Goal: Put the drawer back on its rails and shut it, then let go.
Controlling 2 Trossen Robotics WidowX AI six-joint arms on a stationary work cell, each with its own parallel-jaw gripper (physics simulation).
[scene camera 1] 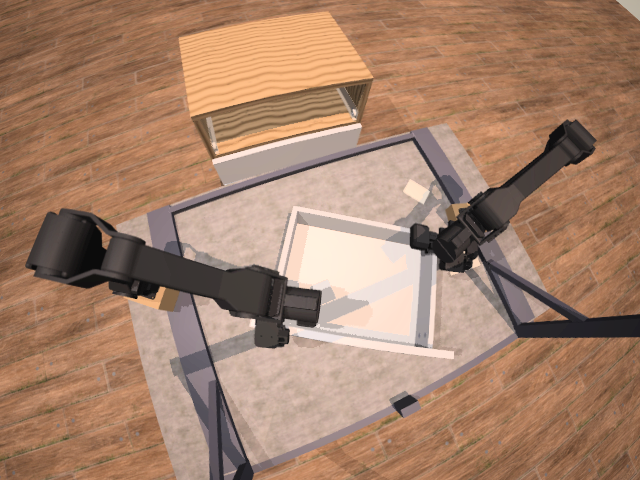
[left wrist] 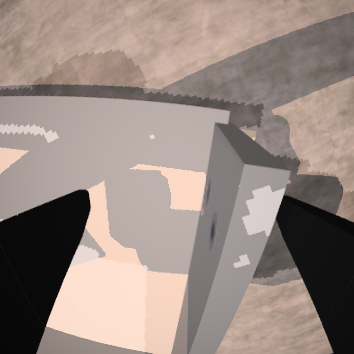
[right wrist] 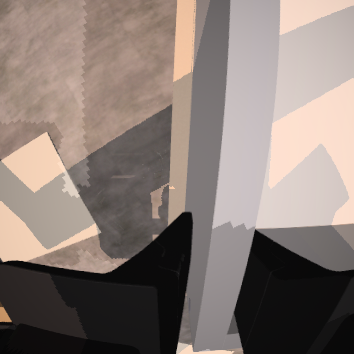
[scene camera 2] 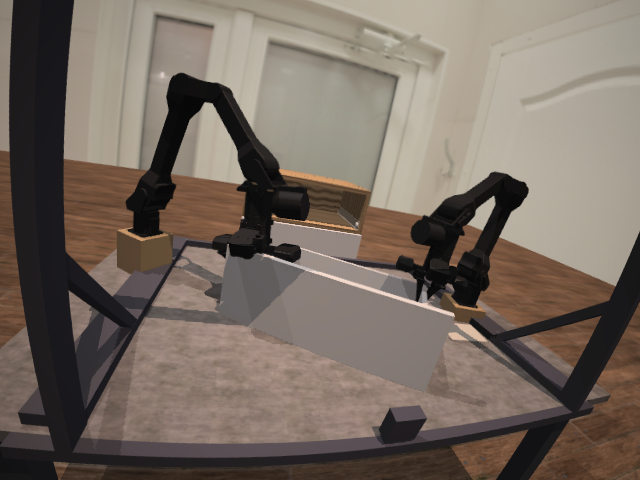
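Pixels of known places: left gripper, between the fingertips: (left wrist: 185,202) (scene camera 2: 253,285); right gripper, between the fingertips: (scene camera 1: 427,252) (right wrist: 204,220); left arm's base, origin of its link: (scene camera 1: 147,283) (scene camera 2: 145,232); right arm's base, origin of its link: (scene camera 2: 464,302).
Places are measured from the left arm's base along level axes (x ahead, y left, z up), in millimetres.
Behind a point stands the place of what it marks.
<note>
The loose white drawer (scene camera 1: 356,248) {x 487, y 246, z -84 mm} (scene camera 2: 341,320) {x 547, y -12, z -14 mm} rests on the table, its long front panel toward the near edge. My left gripper (scene camera 2: 258,253) (left wrist: 185,202) {x 333, y 25, z -34 mm} is open at the drawer's left front corner. A grey drawer wall stands between its spread fingers in the left wrist view; scene camera 1 hides its fingertips. My right gripper (scene camera 2: 423,297) {x 683, y 271, z -46 mm} (right wrist: 204,220) {x 683, y 271, z -46 mm} is shut on the drawer's right side wall. The wooden cabinet (scene camera 1: 279,62) {x 177, y 588, z 180 mm} (scene camera 2: 325,180) {x 229, y 608, z 180 mm} stands beyond the table's far edge, its upper bay open, with a rail (scene camera 1: 347,103) {x 364, y 653, z 33 mm} on the right inner side and another rail (scene camera 1: 211,135) {x 23, y 421, z 43 mm} on the left.
A closed grey lower drawer front (scene camera 1: 289,157) {x 232, y 468, z -55 mm} (scene camera 2: 320,238) {x 293, y 508, z -22 mm} lies below the cabinet opening. A cream block (scene camera 1: 416,191) {x 649, y 491, z -100 mm} lies behind the drawer's right side. A dark frame (scene camera 1: 191,330) {x 115, y -81, z -81 mm} borders the table, with a small dark block (scene camera 1: 405,404) {x 687, y -131, z -57 mm} (scene camera 2: 402,424) {x 694, y -154, z -54 mm} at the near edge.
</note>
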